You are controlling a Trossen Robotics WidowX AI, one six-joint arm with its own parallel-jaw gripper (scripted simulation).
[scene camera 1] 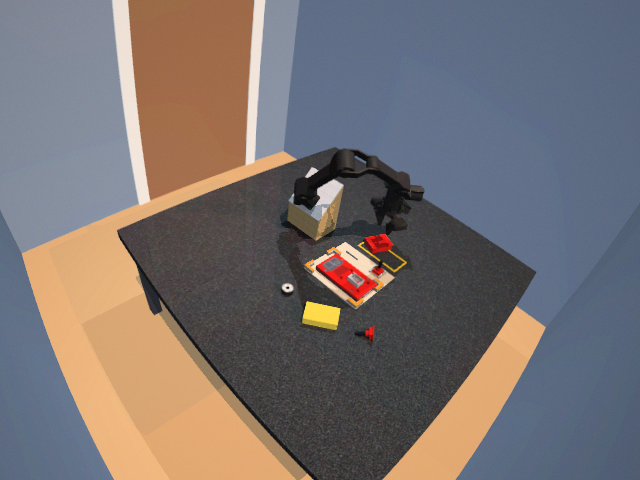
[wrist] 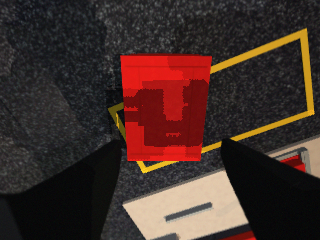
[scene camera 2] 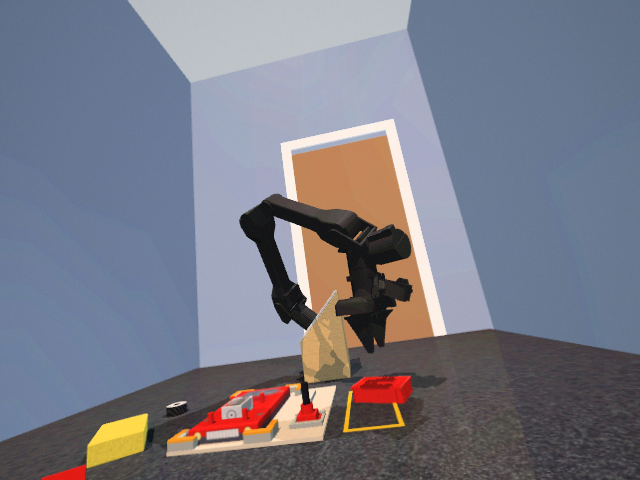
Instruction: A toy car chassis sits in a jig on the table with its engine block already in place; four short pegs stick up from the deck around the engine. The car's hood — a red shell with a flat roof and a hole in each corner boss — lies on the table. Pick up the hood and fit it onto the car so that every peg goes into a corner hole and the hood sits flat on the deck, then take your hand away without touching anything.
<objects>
my gripper: scene camera 1 383, 230; wrist; scene camera 2
same spot on my gripper: (wrist: 81, 194) = (scene camera 2: 382, 322)
</objects>
